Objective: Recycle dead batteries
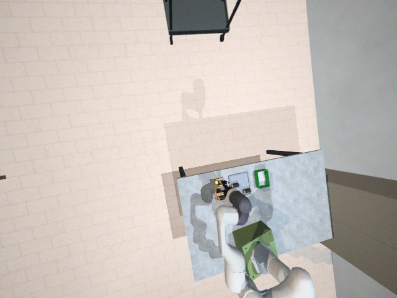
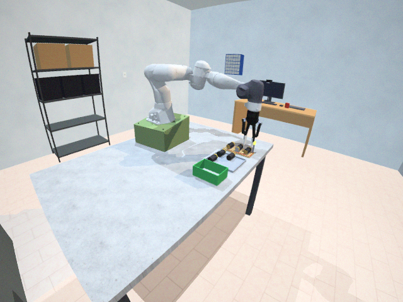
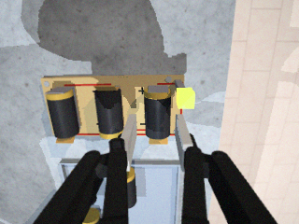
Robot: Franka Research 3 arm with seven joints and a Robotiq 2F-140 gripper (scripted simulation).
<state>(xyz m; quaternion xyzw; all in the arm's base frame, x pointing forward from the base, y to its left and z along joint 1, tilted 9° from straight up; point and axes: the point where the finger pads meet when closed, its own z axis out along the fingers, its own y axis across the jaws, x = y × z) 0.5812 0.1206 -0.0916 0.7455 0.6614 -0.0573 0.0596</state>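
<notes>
Right now the post is 30 mm ahead of my hand, 30 mm to the left of it and 60 mm below it. From my hand the other things lie so: grey tray (80 mm behind, 180 mm to the right, 90 mm below); green recycling box (80 mm behind, 380 mm to the right, 80 mm below).
</notes>
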